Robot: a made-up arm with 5 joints. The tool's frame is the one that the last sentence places.
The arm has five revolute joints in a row. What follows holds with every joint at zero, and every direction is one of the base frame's.
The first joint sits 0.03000 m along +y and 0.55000 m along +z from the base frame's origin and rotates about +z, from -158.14 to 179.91 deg.
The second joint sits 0.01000 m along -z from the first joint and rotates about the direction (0, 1, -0.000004), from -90.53 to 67.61 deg.
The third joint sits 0.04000 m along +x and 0.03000 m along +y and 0.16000 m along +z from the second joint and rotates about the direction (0, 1, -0.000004), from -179.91 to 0.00 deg.
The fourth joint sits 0.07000 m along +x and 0.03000 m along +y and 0.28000 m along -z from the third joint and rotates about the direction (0, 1, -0.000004), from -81.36 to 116.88 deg.
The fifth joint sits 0.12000 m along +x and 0.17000 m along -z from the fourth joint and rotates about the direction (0, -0.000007, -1), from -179.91 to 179.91 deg.
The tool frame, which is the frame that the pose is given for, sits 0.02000 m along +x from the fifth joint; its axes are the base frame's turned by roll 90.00, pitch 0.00 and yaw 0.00 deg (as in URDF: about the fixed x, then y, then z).
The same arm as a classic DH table. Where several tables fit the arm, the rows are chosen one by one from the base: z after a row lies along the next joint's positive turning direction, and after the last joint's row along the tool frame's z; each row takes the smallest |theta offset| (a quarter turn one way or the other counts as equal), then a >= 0, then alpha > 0; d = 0 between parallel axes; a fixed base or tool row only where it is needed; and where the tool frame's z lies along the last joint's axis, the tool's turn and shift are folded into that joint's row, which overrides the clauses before.
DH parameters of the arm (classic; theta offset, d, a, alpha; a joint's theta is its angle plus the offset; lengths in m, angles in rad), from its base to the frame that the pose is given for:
base (fixed): 1.5708 0 0.03 0
joint 1: 1.5708 0.54 0 1.5708
joint 2: -1.3258 0 -0.1649 0
joint 3: -0.49 0 0.2886 0
joint 4: -1.3258 0.06 0.12 -1.5708
joint 5: 0 0.17 0.02 -1.5708
Joint limits (rad, base to tool): -2.7601..3.14 -1.58..1.18 -3.14..0 -1.42..2.0399 -3.14..3.14

